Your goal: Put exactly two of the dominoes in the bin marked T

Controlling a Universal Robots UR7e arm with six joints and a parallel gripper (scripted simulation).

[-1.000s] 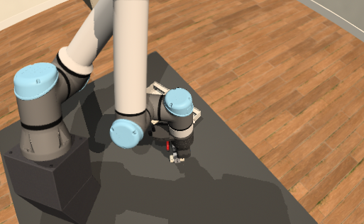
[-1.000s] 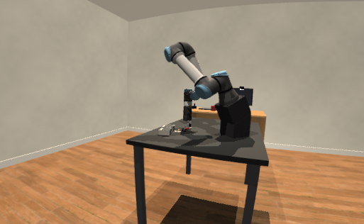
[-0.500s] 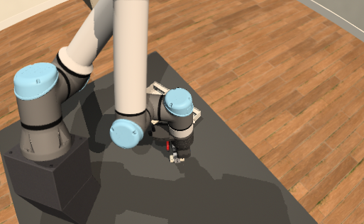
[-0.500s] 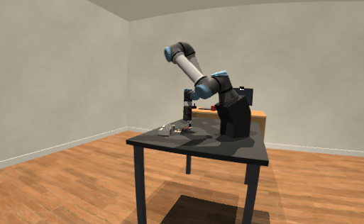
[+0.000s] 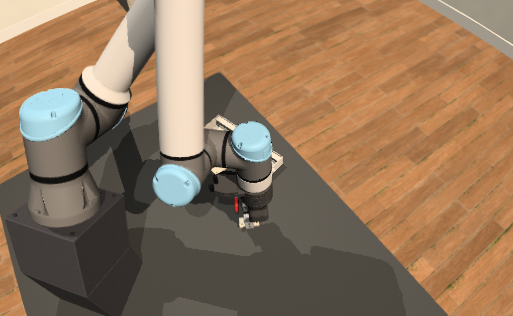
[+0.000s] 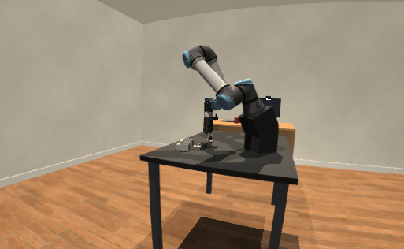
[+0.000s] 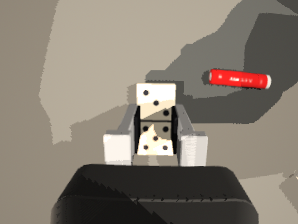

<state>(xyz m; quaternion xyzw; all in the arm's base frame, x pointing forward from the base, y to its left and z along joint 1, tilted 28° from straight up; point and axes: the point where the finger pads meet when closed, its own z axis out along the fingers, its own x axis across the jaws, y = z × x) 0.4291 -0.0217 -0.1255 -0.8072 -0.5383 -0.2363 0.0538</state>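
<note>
Now: the red cylinder 1 cm behind my hand, 7 cm to the left of it and 2 cm below it. Also, from my hand: black cylinder 3 cm behind, 15 cm to the left, 2 cm below; yellow nut 3 cm ahead, 13 cm to the left, 2 cm below.
</note>
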